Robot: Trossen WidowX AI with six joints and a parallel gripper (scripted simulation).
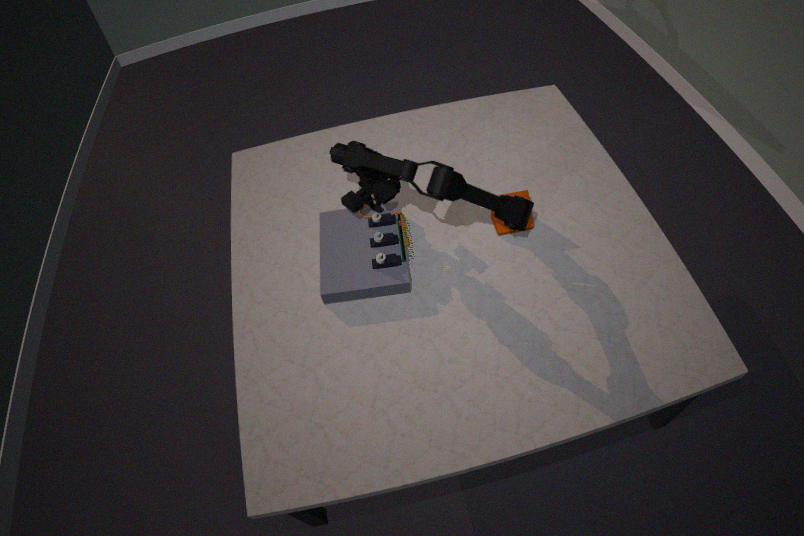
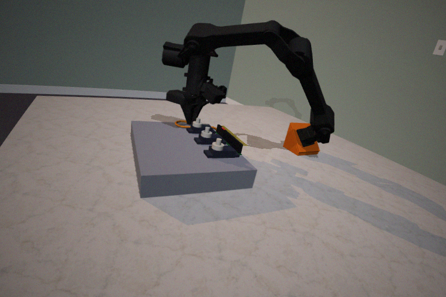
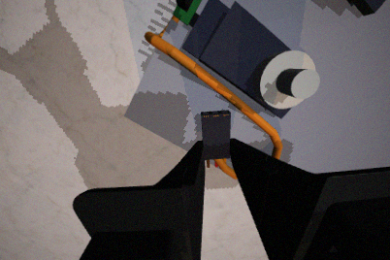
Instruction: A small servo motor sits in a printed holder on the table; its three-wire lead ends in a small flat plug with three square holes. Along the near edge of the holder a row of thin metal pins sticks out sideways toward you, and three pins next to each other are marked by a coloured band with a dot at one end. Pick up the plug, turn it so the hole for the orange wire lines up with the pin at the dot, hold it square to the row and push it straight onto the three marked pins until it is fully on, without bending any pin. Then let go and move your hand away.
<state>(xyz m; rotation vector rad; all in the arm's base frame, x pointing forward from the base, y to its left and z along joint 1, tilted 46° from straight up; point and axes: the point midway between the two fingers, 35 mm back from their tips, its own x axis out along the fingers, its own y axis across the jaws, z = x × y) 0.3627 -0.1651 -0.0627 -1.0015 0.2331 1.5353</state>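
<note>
My gripper tip is now 100 mm to the right of the red band, 50 mm past it and 20 mm below it. Also, from my gripper tip: grey holder 120 mm ahead, 110 mm to the left, 30 mm below; then dark strip 140 mm to the left, 40 mm behind, 10 mm above.
</note>
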